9 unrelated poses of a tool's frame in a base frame.
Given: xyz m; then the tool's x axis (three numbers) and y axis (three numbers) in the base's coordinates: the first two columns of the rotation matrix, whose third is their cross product.
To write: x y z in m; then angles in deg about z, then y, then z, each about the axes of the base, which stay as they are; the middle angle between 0 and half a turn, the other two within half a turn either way. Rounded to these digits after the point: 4 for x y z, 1 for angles.
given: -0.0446 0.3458 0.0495 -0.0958 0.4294 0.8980 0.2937 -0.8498 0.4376
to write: -0.0446 0.3458 0.0495 154.0 92.6 17.8
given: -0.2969 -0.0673 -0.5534 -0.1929 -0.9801 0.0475 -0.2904 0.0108 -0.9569
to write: -0.2969 -0.0673 -0.5534 -92.8 106.7 -11.9
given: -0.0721 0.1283 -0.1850 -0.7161 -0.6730 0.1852 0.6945 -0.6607 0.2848
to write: -0.0721 0.1283 -0.1850 123.0 19.9 101.8
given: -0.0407 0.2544 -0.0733 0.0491 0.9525 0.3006 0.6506 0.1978 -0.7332
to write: -0.0407 0.2544 -0.0733 -112.3 127.6 163.0
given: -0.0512 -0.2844 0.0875 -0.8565 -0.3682 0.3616 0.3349 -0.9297 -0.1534
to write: -0.0512 -0.2844 0.0875 -157.0 23.1 -1.5
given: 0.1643 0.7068 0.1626 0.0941 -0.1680 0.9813 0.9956 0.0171 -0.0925
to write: 0.1643 0.7068 0.1626 -174.6 80.3 90.1
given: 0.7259 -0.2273 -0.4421 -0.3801 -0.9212 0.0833 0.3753 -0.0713 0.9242
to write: 0.7259 -0.2273 -0.4421 95.2 68.1 155.7
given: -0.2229 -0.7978 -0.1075 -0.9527 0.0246 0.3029 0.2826 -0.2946 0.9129
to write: -0.2229 -0.7978 -0.1075 108.4 74.1 83.3
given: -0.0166 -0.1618 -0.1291 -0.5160 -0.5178 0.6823 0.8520 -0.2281 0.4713
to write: -0.0166 -0.1618 -0.1291 145.4 56.0 96.1
